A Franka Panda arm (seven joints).
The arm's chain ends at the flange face. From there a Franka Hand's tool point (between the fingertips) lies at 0.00 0.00 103.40 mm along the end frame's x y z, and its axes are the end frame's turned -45 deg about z.
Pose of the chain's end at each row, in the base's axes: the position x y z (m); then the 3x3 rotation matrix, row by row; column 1 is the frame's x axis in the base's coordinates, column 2 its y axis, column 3 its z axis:
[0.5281 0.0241 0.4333], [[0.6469 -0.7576 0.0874], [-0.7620 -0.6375 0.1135], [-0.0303 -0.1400 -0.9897]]
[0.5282 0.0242 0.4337], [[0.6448 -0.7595 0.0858], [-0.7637 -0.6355 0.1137], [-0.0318 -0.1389 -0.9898]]
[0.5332 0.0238 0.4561], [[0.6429 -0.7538 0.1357], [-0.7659 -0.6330 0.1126], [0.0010 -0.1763 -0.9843]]
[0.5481 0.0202 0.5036], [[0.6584 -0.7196 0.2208], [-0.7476 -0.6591 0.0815], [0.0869 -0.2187 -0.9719]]
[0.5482 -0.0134 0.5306], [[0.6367 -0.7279 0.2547], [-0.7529 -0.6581 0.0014], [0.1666 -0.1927 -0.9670]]
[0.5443 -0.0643 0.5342], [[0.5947 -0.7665 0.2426], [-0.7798 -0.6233 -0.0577], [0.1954 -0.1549 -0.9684]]
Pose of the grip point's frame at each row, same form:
[0.5371 0.0358 0.3310], [[0.9931 -0.0783 0.0874], [-0.0880 -0.9896 0.1135], [0.0776 -0.1204 -0.9897]]
[0.5371 0.0360 0.3314], [[0.9930 -0.0811 0.0858], [-0.0907 -0.9894 0.1137], [0.0757 -0.1207 -0.9898]]
[0.5472 0.0354 0.3543], [[0.9876 -0.0784 0.1357], [-0.0940 -0.9892 0.1126], [0.1254 -0.1240 -0.9843]]
[0.5709 0.0286 0.4031], [[0.9744 -0.0433 0.2208], [-0.0626 -0.9947 0.0815], [0.2161 -0.0932 -0.9719]]
[0.5745 -0.0133 0.4306], [[0.9649 -0.0645 0.2547], [-0.0670 -0.9977 0.0014], [0.2541 -0.0185 -0.9670]]
[0.5694 -0.0703 0.4341], [[0.9625 -0.1215 0.2426], [-0.1107 -0.9921 -0.0577], [0.2477 0.0286 -0.9684]]

